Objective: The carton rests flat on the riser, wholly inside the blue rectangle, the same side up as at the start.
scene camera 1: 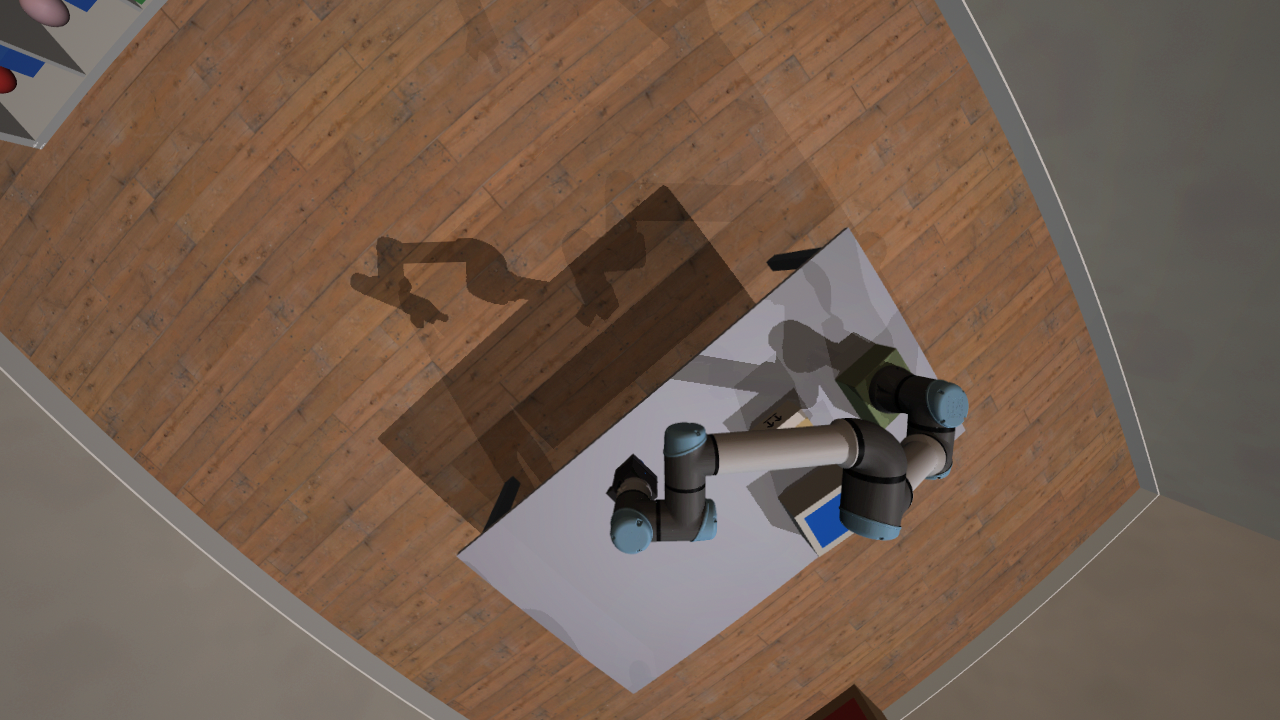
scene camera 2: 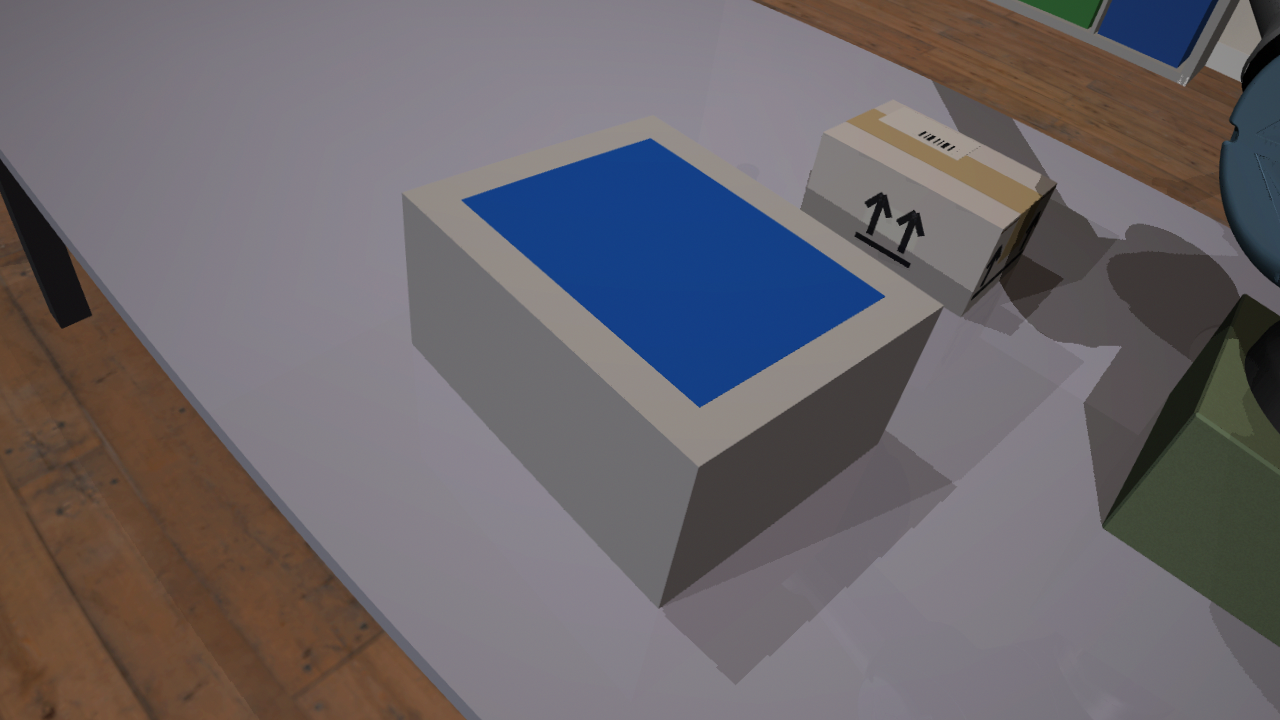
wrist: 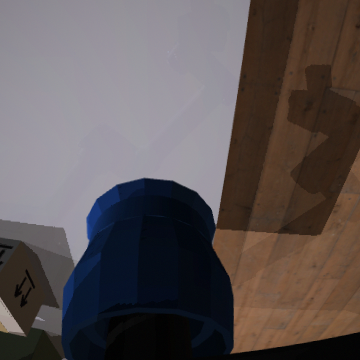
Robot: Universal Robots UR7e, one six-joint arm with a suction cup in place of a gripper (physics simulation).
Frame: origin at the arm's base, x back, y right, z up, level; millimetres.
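Seen in the pictures: hand at its tool point: (wrist: pixel 150 233); arm's base at its link origin: (scene camera 1: pixel 888 388).
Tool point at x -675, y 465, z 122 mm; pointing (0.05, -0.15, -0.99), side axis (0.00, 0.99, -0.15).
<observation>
Offsets run from my tool point to a thing's middle. Level surfaces: height alone.
The white carton {dx +339, dy -352, dz -180 mm} (scene camera 1: pixel 794 421) (scene camera 2: pixel 904 192) (wrist: pixel 19 290) with tan tape and a barcode label stands on the table beside the riser, its arrows pointing up; the forearm partly hides it in scene camera 1. The pale riser {dx +283, dy -674, dz -164 mm} (scene camera 1: pixel 810 538) (scene camera 2: pixel 805 368) has a blue rectangle {dx +283, dy -674, dz -104 mm} (scene camera 1: pixel 825 522) (scene camera 2: pixel 671 268) on its top, with nothing on it. My suction gripper (scene camera 1: pixel 632 472) (wrist: pixel 150 200) is off and bears nothing. It is over the table near its long edge, well apart from the carton, which lies at the lower left of the wrist view. The cup does not show in scene camera 2.
A green block (scene camera 1: pixel 881 412) (scene camera 2: pixel 1199 528) under the arm's base stands near the carton. The arm's forearm (scene camera 1: pixel 783 447) passes above the carton. The grey table {dz -224 mm} (scene camera 1: pixel 644 617) (scene camera 2: pixel 268 179) has wooden floor around it. A shelf with coloured bins (scene camera 2: pixel 1154 31) stands beyond.
</observation>
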